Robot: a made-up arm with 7 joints. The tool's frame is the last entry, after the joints.
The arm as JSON. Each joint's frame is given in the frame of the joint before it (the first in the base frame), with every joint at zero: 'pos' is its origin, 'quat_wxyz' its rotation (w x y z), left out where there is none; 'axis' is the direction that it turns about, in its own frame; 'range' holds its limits. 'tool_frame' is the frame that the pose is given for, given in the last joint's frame.
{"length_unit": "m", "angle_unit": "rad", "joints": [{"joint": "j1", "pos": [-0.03, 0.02, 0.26], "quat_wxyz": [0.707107, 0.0, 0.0, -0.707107], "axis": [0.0, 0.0, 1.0], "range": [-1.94, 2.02]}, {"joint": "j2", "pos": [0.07, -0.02, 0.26], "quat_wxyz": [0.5, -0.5, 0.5, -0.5], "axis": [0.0, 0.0, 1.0], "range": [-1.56, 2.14]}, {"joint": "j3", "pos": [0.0, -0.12, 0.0], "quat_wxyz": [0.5, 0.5, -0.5, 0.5], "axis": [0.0, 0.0, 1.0], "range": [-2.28, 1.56]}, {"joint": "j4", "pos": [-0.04, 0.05, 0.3], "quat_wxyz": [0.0, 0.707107, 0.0, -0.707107], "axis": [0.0, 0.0, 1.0], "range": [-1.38, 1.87]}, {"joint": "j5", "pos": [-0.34, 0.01, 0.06], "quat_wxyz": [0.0, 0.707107, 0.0, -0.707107], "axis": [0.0, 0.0, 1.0], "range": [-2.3, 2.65]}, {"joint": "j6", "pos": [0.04, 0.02, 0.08], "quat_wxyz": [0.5, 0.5, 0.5, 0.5], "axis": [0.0, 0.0, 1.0], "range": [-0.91, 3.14]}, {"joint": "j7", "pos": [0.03, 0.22, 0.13], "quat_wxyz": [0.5, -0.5, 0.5, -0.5], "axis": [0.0, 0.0, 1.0], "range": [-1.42, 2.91]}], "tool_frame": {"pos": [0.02, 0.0, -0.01], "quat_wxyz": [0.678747, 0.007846, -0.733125, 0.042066]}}
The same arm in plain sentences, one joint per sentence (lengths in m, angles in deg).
The arm has seven revolute joints in a row. What follows holds with every joint at zero, and every direction is one of the base frame's.
The first joint lies 0.03 m along -x and 0.02 m along +y and 0.26 m along +z from the base frame's origin and rotates about +z, from -111.15 to 115.74 deg.
The second joint lies 0.02 m along -x and 0.07 m along -y and 0.26 m along +z from the first joint and rotates about -y, from -89.38 to 122.61 deg.
The third joint lies 0.12 m along +z from the second joint and rotates about +z, from -130.63 to 89.38 deg.
The fourth joint lies 0.05 m along +x and 0.04 m along +y and 0.3 m along +z from the third joint and rotates about +y, from -79.07 to 107.14 deg.
The fifth joint lies 0.01 m along -x and 0.06 m along +y and 0.34 m along +z from the fourth joint and rotates about +z, from -131.78 to 151.83 deg.
The sixth joint lies 0.02 m along +x and 0.04 m along -y and 0.08 m along +z from the fifth joint and rotates about -y, from -52.14 to 179.91 deg.
The seventh joint lies 0.03 m along +x and 0.13 m along -y and 0.22 m along +z from the sixth joint and rotates about +x, from -81.36 to 166.73 deg.
The tool frame, which is the frame that the pose is given for, lies 0.01 m along -x and 0.02 m along -z from the seventh joint; its axes are the base frame's turned by roll 3.95, pitch -4.5 and yaw 2.62 deg (as in URDF: about the fixed x, then y, then z).

